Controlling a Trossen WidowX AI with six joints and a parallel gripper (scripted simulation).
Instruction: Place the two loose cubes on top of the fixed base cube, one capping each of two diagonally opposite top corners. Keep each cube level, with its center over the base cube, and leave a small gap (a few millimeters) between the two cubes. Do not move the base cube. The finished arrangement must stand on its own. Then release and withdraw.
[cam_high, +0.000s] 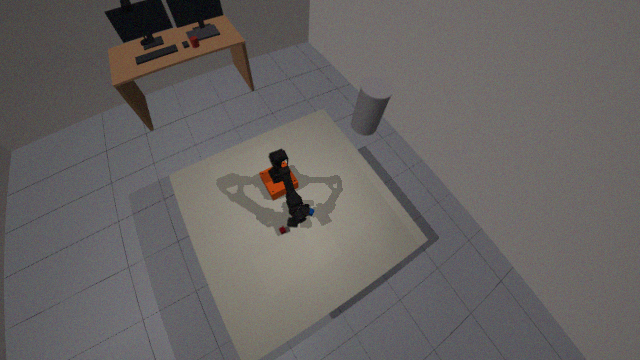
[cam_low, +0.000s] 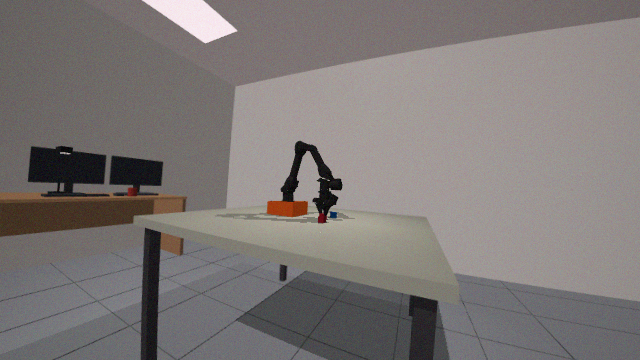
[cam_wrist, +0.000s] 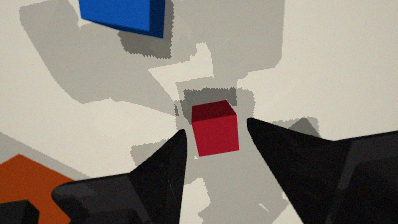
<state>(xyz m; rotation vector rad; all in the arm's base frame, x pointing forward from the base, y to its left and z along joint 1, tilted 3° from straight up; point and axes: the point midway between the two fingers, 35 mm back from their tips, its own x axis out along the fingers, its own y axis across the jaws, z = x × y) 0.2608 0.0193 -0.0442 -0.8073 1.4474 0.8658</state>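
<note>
Right now my gripper tip is 110 mm to the right of the blue cube and 10 mm short of it. Also, from my gripper tip: red cube (100 mm to the right, 60 mm ahead).
</note>
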